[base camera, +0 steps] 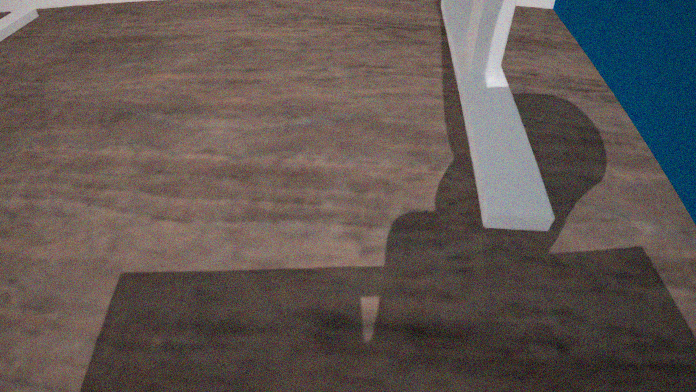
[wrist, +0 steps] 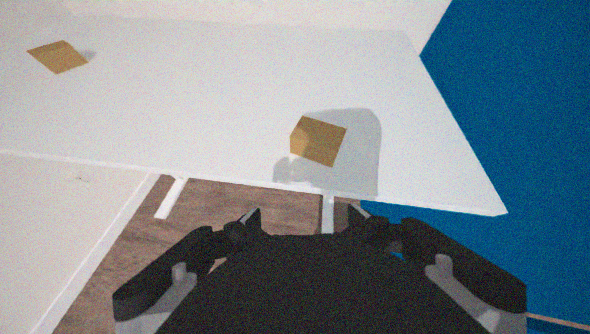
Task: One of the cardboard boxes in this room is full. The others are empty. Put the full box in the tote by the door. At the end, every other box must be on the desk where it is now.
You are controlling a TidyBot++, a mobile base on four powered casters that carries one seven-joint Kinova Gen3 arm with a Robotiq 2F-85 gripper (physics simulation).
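Places are measured from the arm's base along level axes (x ahead, y right, z down), in centimetres.
Where they show: gripper, fingertip midpoint: [wrist: 303, 216].
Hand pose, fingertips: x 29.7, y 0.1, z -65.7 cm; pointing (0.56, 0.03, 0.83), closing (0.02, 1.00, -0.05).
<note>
Each offset is from my fingertips to the top centre of the thing. "spot": to the spot under its first point. Level surfaces: height alone.
Two cardboard boxes stand on the white desk @(dz +10.4 cm) [wrist: 200, 95] in the wrist view. One box @(dx +16.4, dy +3.5, dz +5.4 cm) [wrist: 318, 141] is near the desk's front edge, right of the middle, partly in shadow. The other box @(dx +51.2, dy -73.8, dz +5.4 cm) [wrist: 57, 57] is at the far left, further back. Both look closed, and which is full cannot be told. My gripper [wrist: 303, 216] is open and empty. In the picture its fingertips are below the nearer box, past the desk's front edge, apart from the box. The tote and the door do not show in either view.
A grey-white desk foot @(spot: dx +17.6, dy +21.9, dz +102.9 cm) [base camera: 505, 160] with an upright leg stands on the wooden floor @(dz +105.4 cm) [base camera: 225, 125] at the right in the base view. A blue wall [base camera: 645, 75] [wrist: 520, 100] is on the right. Another white foot @(spot: dx +86.1, dy -89.6, dz +103.6 cm) [base camera: 17, 22] shows at the far left. Shadows lie across the floor.
</note>
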